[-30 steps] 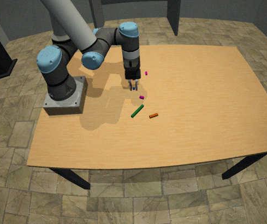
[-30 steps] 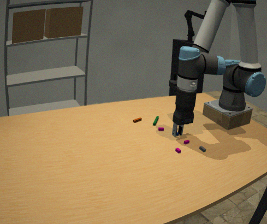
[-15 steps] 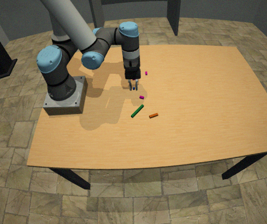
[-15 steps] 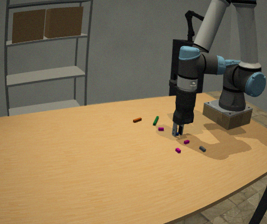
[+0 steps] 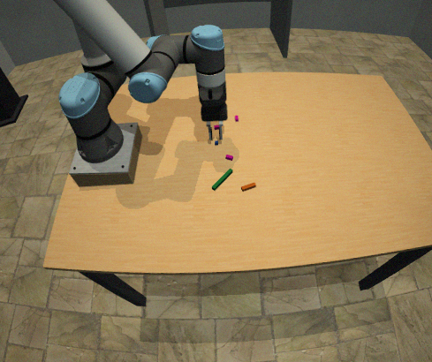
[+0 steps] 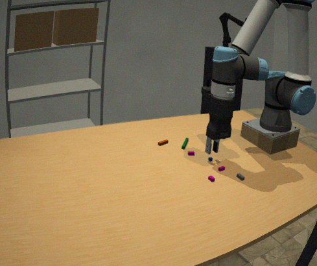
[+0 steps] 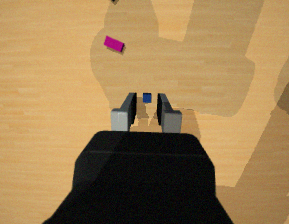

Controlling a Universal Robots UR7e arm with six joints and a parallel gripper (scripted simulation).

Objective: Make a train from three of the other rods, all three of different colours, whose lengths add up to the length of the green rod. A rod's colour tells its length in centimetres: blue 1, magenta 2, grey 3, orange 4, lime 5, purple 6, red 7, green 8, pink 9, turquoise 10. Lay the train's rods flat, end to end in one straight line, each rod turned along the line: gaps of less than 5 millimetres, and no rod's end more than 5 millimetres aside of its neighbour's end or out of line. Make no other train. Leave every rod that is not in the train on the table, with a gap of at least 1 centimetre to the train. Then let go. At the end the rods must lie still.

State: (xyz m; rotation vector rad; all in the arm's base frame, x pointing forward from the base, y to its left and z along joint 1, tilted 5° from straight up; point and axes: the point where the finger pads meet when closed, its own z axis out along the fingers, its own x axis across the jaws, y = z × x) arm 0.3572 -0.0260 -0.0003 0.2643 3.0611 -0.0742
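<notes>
My hand is 40 mm above the blue rod. From my hand the other things lie so: grey rod: 140 mm to the left, 40 mm below; then orange rod: 180 mm to the right, 60 mm ahead, 40 mm below; then green rod: 140 mm to the right, 40 mm below, 10 mm behind.
</notes>
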